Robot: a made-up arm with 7 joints.
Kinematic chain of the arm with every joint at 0, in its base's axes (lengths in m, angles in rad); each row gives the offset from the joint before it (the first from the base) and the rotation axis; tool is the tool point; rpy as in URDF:
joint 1: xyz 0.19 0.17 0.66 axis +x
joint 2: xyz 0 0.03 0.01 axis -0.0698 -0.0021 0.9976
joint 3: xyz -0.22 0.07 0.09 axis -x
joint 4: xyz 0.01 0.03 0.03 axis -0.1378 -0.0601 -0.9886
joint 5: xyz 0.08 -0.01 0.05 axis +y
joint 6: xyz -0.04 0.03 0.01 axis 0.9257 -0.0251 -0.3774
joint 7: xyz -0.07 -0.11 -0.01 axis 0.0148 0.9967 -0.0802
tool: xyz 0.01 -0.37 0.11 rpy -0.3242 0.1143 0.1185
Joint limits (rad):
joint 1: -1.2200..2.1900
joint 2: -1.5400..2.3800
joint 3: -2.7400..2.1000
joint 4: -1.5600..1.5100
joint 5: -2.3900..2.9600
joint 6: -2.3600..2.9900
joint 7: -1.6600..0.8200
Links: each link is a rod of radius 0.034 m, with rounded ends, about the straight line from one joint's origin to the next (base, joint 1, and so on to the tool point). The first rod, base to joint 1, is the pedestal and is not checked.
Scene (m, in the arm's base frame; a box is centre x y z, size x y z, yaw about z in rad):
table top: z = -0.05
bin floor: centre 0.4 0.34 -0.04 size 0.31 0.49 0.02 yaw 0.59
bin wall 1: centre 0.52 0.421 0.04 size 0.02 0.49 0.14 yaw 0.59
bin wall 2: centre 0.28 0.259 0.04 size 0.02 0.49 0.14 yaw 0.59
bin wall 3: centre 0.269 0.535 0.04 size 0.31 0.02 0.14 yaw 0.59
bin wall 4: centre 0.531 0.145 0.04 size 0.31 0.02 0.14 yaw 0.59
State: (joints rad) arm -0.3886 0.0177 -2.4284 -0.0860 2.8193 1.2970 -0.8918
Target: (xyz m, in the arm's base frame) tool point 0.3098 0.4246 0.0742
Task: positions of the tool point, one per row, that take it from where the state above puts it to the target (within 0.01 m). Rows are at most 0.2 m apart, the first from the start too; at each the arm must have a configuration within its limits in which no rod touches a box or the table.
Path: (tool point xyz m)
1: 0.2571 -0.0208 0.3010
2: 0.2461 0.1184 0.2340
3: 0.2625 0.2731 0.2099
4: 0.3098 0.4246 0.2355
5: 0.3084 0.4414 0.1563
6: 0.3098 0.4246 0.0742

